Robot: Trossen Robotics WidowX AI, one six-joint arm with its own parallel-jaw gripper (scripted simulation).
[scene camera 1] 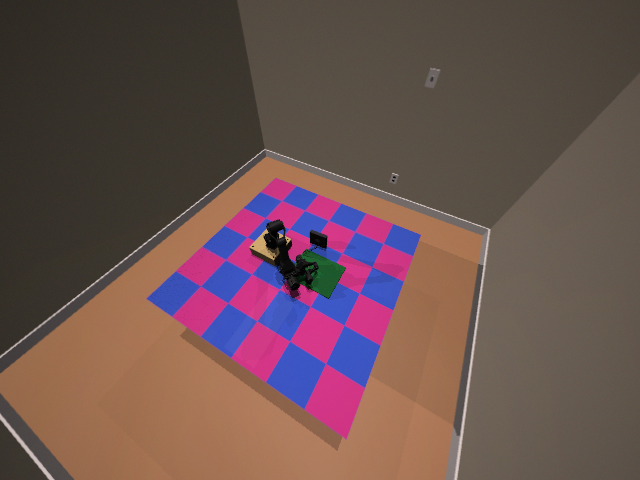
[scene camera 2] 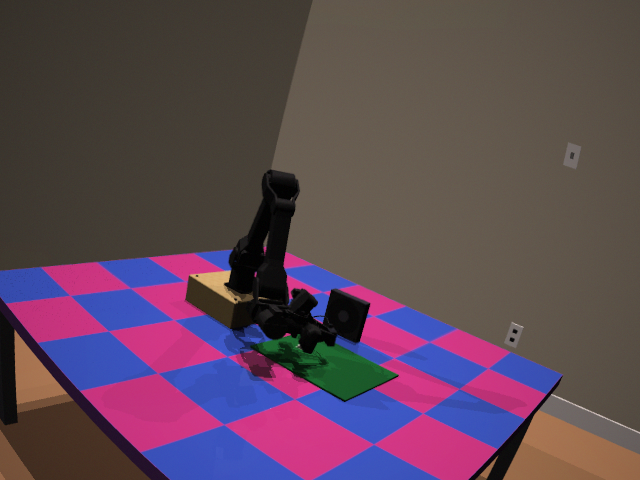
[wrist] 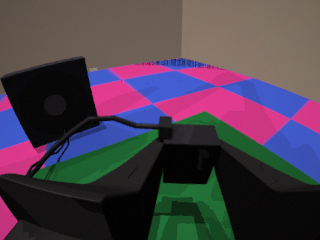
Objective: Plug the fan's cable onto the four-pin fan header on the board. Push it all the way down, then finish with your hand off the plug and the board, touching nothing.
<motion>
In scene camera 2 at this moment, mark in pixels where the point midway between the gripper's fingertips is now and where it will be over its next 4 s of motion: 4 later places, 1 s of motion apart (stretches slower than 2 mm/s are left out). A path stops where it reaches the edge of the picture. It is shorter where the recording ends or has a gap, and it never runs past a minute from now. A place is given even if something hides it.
The gripper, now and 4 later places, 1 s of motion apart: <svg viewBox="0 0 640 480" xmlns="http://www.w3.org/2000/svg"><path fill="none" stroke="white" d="M332 334L330 339L328 348L326 351L308 345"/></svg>
</motion>
